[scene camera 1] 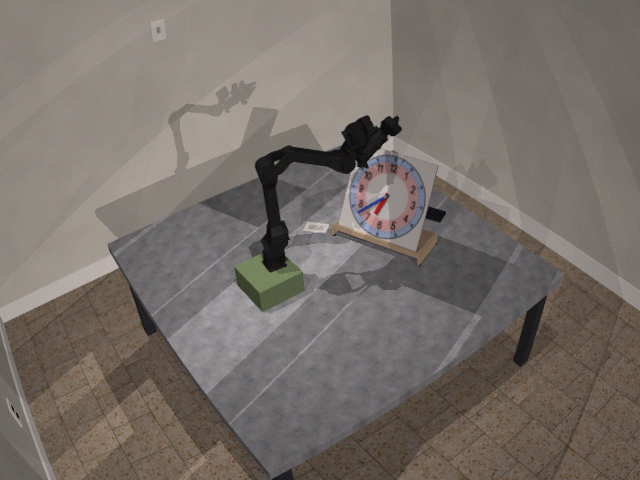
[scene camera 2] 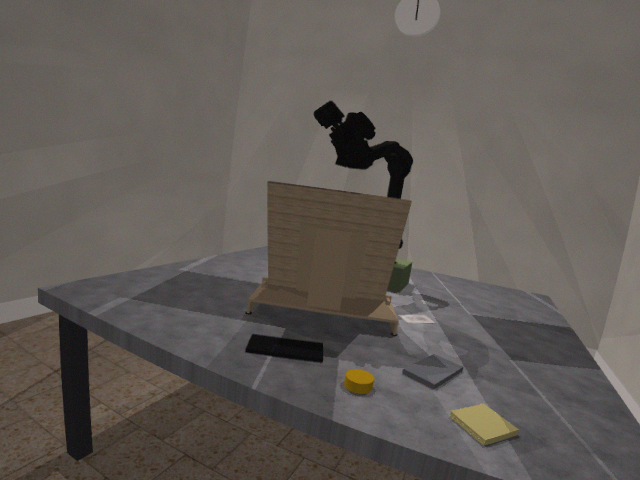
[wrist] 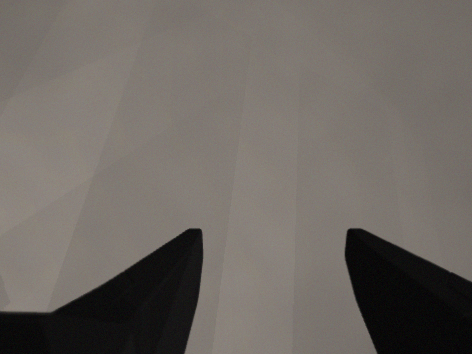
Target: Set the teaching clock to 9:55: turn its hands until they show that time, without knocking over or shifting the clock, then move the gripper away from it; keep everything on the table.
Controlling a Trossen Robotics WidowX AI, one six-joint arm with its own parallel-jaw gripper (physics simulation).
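Places are measured from the arm's base along level axes (x ahead, y down, z left), in centimetres.
Pixels of known places: gripper, fingertip midpoint: (scene camera 1: 394, 119) (scene camera 2: 339, 118) (wrist: 273, 242); arm's base, origin of the base link: (scene camera 1: 274, 264).
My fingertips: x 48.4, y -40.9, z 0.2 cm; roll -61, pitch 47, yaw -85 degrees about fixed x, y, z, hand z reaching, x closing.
For each thing: its top centre in the pictures, then the offset to it from my fingertips.
- short red hand, middle of its top: (scene camera 1: 381, 194) dx -4.7, dy +29.6, dz +1.4 cm
- white card, middle of its top: (scene camera 2: 416, 318) (scene camera 1: 316, 227) dx -21.5, dy +49.5, dz +21.1 cm
- black bar, middle of its top: (scene camera 2: 286, 345) (scene camera 1: 426, 211) dx +20.4, dy +48.8, dz +6.3 cm
- orange disc, middle of its top: (scene camera 2: 359, 376) dx +22.6, dy +47.7, dz +23.6 cm
- grey slab, middle of its top: (scene camera 2: 434, 367) dx +7.5, dy +48.6, dz +33.3 cm
- yellow pad, middle of its top: (scene camera 2: 484, 419) dx +20.4, dy +48.5, dz +44.7 cm
The teaching clock (scene camera 1: 400, 206) (scene camera 2: 336, 248) stands upright on its wooden base; its face shows in scene camera 1 and its wooden back in scene camera 2. The long blue hand (scene camera 1: 371, 204) points between 7 and 8. The short red hand (scene camera 1: 381, 206) points between 6 and 7. My gripper (scene camera 1: 395, 125) (scene camera 2: 324, 111) (wrist: 273, 242) is partly open and empty, raised above the clock's top edge, apart from the hands. The wrist view shows plain wall beyond the fingers; the clock does not show there. Part of the upper left clock edge is hidden by the arm in scene camera 1.
The arm stands on a green block (scene camera 1: 268, 284) (scene camera 2: 400, 276). A white card (scene camera 1: 315, 227) (scene camera 2: 417, 319) lies beside the clock. Behind the clock lie a black bar (scene camera 1: 435, 214) (scene camera 2: 284, 348), an orange disc (scene camera 2: 359, 381), a grey slab (scene camera 2: 433, 370) and a yellow pad (scene camera 2: 483, 423).
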